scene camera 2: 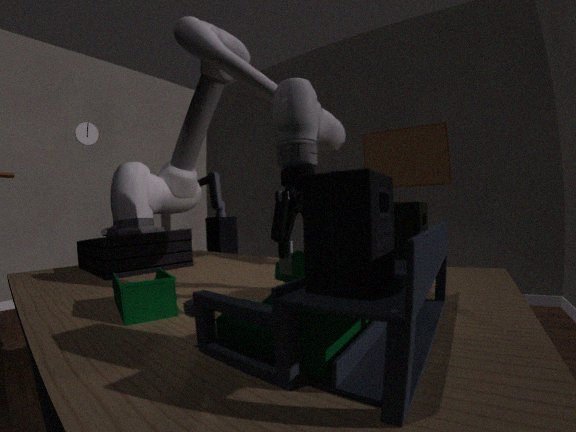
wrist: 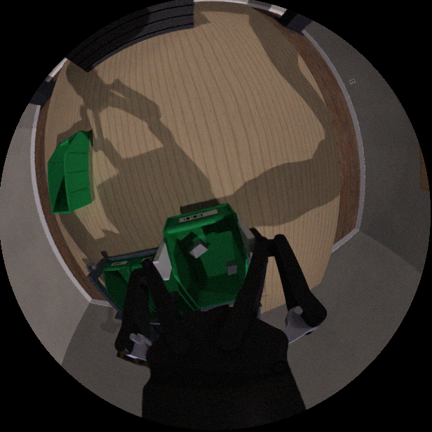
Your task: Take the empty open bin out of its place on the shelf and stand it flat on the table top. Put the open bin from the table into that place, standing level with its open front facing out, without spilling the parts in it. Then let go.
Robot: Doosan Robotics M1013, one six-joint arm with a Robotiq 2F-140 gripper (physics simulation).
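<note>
My gripper (scene camera 2: pixel 295 265) (wrist: pixel 202 233) is shut on a green open bin (scene camera 2: pixel 298 264) (wrist: pixel 215 285), one finger on each side wall. In the wrist view the bin looks upright, its labelled front toward the robot base, with small grey parts (wrist: pixel 199 250) (wrist: pixel 232 269) inside. In the scene view it is beyond the shelf, partly hidden by a black box. Another green bin (scene camera 2: pixel 150 301) (wrist: pixel 78 172), the empty one, stands on the table, apart from the shelf. The dark blue-grey shelf (scene camera 2: pixel 429 265) (wrist: pixel 96 276) is right of it in the scene view; its free place is hidden.
More green bins (scene camera 2: pixel 245 332) (wrist: pixel 116 287) sit in the shelf. A large black box (scene camera 2: pixel 336 230) stands on the shelf top, with another dark box (scene camera 2: pixel 411 220) behind it. The wooden table (scene camera 2: pixel 480 340) (wrist: pixel 220 100) carries the robot's black base block (scene camera 2: pixel 145 252) (wrist: pixel 145 30).
</note>
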